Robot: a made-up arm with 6 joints.
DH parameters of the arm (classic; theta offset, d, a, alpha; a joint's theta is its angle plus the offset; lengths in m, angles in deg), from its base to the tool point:
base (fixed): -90 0.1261 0 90
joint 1: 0 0.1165 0.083 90
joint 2: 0 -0.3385 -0.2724 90
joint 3: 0 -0.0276 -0.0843 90
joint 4: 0 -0.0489 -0.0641 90
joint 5: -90 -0.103 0.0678 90
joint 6: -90 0.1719 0.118 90
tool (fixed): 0 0.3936 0 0
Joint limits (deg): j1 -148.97..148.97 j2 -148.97..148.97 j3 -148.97..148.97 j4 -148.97..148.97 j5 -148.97..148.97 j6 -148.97..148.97
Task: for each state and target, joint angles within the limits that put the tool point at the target. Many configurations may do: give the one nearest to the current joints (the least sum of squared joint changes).
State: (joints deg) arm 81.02 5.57 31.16 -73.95 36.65 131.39
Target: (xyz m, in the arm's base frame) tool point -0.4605 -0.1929 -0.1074
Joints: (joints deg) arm 103.77 -21.47 39.73 -91.03 48.05 142.97
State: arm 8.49 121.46 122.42 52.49 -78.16 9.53
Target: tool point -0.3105 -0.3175 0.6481
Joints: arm 1.85 128.09 118.32 53.45 -82.12 22.56
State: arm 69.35 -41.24 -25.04 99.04 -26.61 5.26
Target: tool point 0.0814 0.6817 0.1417
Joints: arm 46.66 5.83 -22.81 83.06 -61.57 -12.58
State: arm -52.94 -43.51 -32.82 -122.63 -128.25 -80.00
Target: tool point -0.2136 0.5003 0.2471
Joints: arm 1.46 -16.17 -39.07 -127.35 -131.46 -87.97
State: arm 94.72 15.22 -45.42 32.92 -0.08 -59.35
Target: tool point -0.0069 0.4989 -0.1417
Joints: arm 58.12 45.89 -58.19 33.03 -2.29 -68.30
